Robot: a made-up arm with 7 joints. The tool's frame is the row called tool.
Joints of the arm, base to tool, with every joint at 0 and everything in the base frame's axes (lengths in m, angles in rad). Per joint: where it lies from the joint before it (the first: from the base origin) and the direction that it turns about. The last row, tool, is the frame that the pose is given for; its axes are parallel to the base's.
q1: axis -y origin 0 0.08 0
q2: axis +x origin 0 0.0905 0
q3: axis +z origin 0 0 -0.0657
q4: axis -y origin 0 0 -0.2
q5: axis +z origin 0 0 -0.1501
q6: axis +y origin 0 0 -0.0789
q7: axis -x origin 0 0 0
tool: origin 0 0 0
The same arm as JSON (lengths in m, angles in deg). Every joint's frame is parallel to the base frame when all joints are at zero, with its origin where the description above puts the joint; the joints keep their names.
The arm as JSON. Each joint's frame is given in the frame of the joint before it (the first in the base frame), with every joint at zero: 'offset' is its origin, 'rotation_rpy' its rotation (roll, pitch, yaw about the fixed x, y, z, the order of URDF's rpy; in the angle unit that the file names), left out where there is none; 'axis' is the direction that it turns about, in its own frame. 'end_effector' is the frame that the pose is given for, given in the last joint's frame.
{"length_unit": "m", "angle_unit": "deg", "chain": [
  {"id": "q1", "offset": [0.0, 0.08, 0.0], "axis": "-y"},
  {"id": "q2", "offset": [0.0, 0.0905, 0.0], "axis": "+x"},
  {"id": "q3", "offset": [0.0, 0.0, -0.0657], "axis": "+z"},
  {"id": "q4", "offset": [0.0, 0.0, -0.2], "axis": "-y"},
  {"id": "q5", "offset": [0.0, 0.0, -0.1501], "axis": "+z"},
  {"id": "q6", "offset": [0.0, 0.0, -0.0789], "axis": "+y"},
  {"id": "q7", "offset": [0.0, 0.0, 0.0], "axis": "-x"}
], "end_effector": {"offset": [0.0, 0.0, 0.0]}}

